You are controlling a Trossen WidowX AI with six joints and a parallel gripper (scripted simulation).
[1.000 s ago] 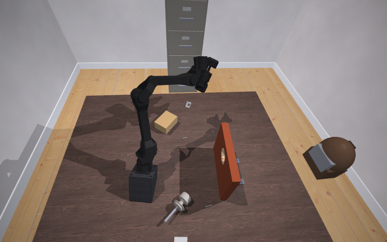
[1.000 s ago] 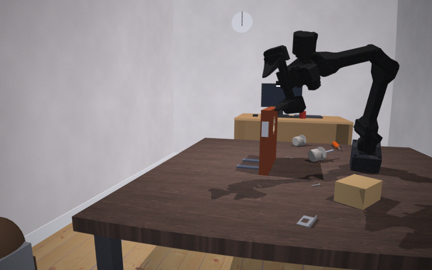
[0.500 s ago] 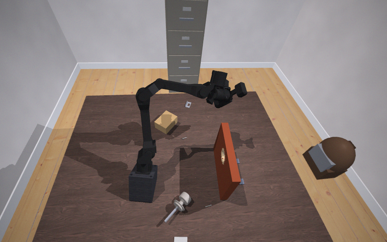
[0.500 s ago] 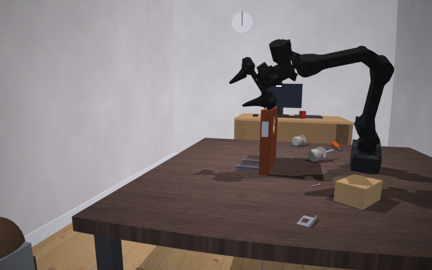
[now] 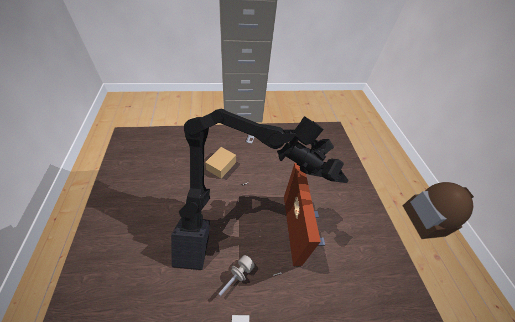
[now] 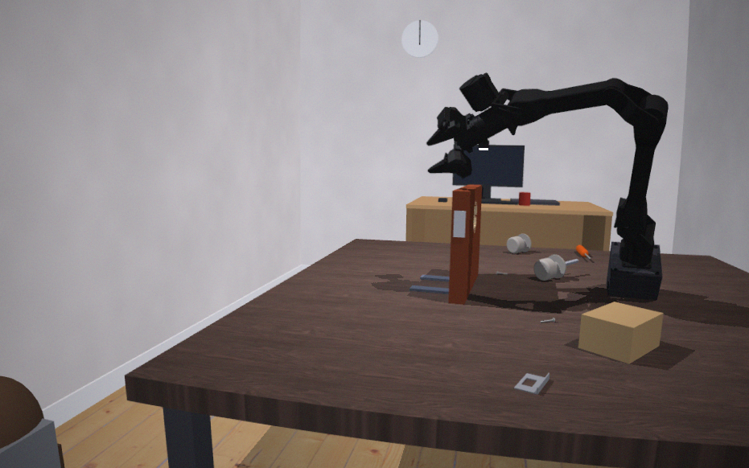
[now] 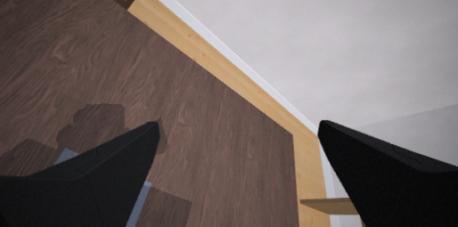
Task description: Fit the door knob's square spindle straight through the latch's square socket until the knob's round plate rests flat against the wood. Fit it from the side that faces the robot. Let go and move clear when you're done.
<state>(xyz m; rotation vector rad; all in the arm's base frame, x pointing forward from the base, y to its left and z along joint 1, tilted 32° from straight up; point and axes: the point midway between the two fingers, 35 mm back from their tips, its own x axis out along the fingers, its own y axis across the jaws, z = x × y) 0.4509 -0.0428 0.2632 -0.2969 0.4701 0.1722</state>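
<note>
Right now the door knob is 30 cm below my hand, 27 cm behind it and 24 cm to the right of it. From my hand the other things lie so: wooden door slab (18 cm below, 6 cm behind, 4 cm to the right); then white card (37 cm to the right, 33 cm below, 25 cm behind); then tan box (40 cm behind, 30 cm below, 25 cm to the left).
</note>
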